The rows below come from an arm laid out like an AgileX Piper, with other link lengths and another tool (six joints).
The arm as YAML. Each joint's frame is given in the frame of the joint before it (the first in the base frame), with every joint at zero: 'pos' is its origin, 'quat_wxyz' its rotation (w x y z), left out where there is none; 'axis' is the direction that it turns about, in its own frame. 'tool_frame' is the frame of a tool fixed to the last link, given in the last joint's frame.
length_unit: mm
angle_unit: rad
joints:
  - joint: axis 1
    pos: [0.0, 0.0, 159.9]
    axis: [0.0, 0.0, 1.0]
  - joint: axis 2
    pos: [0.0, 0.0, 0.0]
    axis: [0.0, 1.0, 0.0]
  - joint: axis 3
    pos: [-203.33, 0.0, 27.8]
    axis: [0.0, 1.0, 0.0]
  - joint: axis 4
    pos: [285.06, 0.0, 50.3]
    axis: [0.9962, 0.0, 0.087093]
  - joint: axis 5
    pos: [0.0, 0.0, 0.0]
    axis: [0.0, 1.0, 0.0]
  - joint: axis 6
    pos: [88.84, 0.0, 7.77]
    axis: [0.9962, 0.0, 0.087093]
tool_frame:
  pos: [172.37, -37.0, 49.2]
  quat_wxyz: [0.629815, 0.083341, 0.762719, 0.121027]
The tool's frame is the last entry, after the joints.
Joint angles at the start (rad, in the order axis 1, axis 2, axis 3, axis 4, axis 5, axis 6):
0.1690 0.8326 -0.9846 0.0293 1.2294 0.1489
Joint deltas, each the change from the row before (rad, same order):
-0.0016 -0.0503 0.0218 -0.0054 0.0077 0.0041
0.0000 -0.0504 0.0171 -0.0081 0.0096 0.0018
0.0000 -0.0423 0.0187 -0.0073 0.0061 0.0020
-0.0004 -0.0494 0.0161 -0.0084 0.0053 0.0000
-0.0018 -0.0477 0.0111 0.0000 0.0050 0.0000
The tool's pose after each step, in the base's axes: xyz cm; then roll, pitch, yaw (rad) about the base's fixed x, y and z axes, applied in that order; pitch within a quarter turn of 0, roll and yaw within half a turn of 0. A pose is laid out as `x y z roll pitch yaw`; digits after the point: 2 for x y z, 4 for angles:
32.16 1.79 21.99 2.8631 0.2578 2.8631
31.51 1.48 22.68 2.8588 0.2821 2.8584
30.97 1.20 23.07 2.8563 0.3003 2.8538
30.41 0.88 23.79 2.8508 0.3289 2.8489
29.87 0.74 24.62 2.8358 0.3572 2.8421

